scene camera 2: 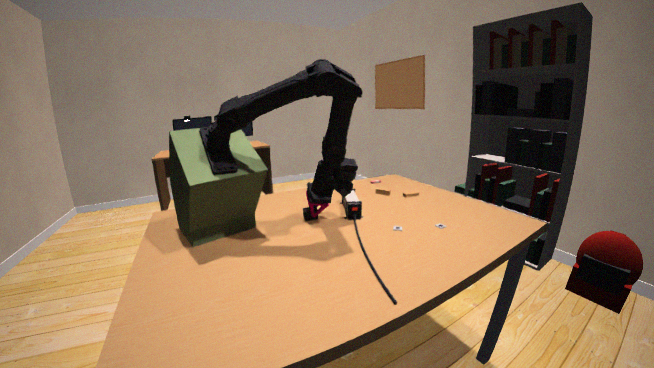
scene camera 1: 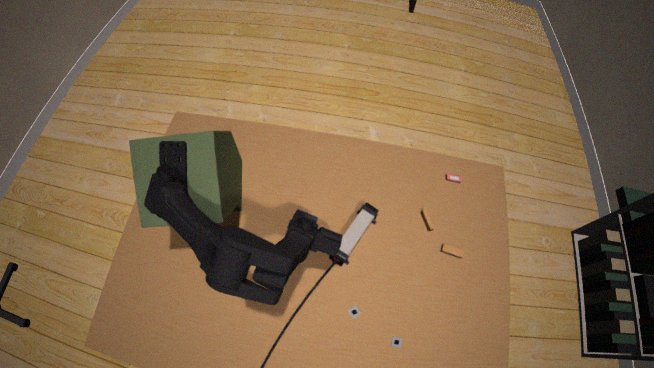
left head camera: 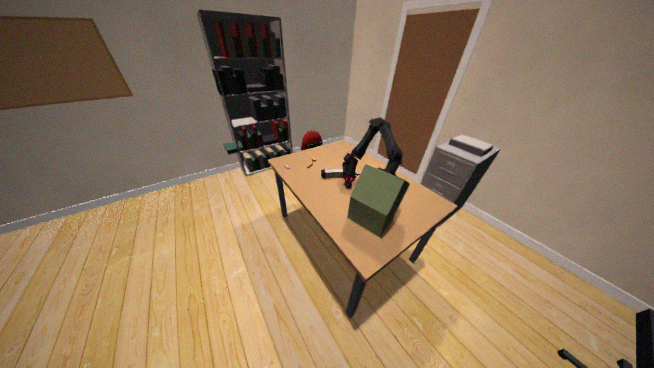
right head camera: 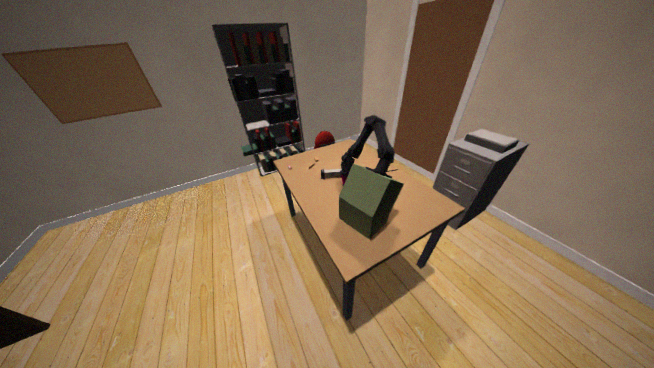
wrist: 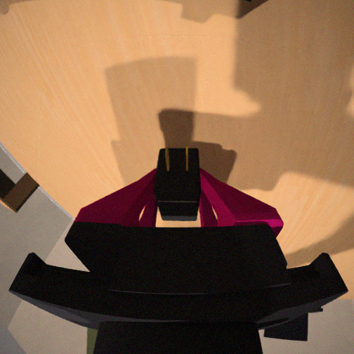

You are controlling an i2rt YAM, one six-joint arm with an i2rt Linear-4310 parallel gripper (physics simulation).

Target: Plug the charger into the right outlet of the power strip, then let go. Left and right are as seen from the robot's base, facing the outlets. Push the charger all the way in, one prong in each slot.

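Frame: origin at the arm's base, x down, y right, z back, level; centimetres.
Seen in the pictures: gripper, between the fingertips: (scene camera 2: 312,214) (left head camera: 347,184); arm's base, origin of its link: (scene camera 2: 217,149) (scene camera 1: 174,181) (left head camera: 388,174) (right head camera: 379,173).
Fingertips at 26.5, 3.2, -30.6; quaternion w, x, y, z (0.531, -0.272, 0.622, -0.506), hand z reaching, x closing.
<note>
Pixels of each thing's top centre, then the offset from my fingertips to it, as dx, dy, dz. "spot": a spot on its surface instead.
- black charger, centre of its top: (scene camera 2: 312,206) -2.9, +0.2, +0.1
- power strip, centre of its top: (scene camera 1: 355,231) (scene camera 2: 351,195) (right head camera: 333,170) (left head camera: 334,170) -4.2, +2.3, -16.7
- black cable, a spot on its surface: (scene camera 2: 368,260) spot: +1.4, +33.1, +6.0
- pink piece, centre of its top: (scene camera 1: 454,178) +0.8, -18.1, -54.6
My gripper (wrist: 177,174) (scene camera 2: 318,205) (left head camera: 348,179) is shut on the black charger (wrist: 177,195) (scene camera 2: 310,215), a magenta finger on each side. Two gold prongs point away from the palm in the wrist view. The charger is close over the table; scene camera 2 does not show the gap clearly. The power strip (scene camera 1: 358,231) (scene camera 2: 352,199) (left head camera: 333,173) (right head camera: 331,173), white on top with black ends, stands just beside the gripper, apart from the charger. Its red-marked end faces scene camera 2. The outlet slots do not show. In scene camera 1 the arm hides the charger.
The green block (scene camera 1: 202,162) (scene camera 2: 220,205) carries the arm's base. A black cable (scene camera 2: 368,260) runs from the strip's end. Two small square tiles (scene camera 1: 354,312) (scene camera 1: 396,342), two wooden pieces (scene camera 1: 426,220) (scene camera 1: 452,250) and a pink piece (scene camera 1: 454,178) lie beyond the strip.
</note>
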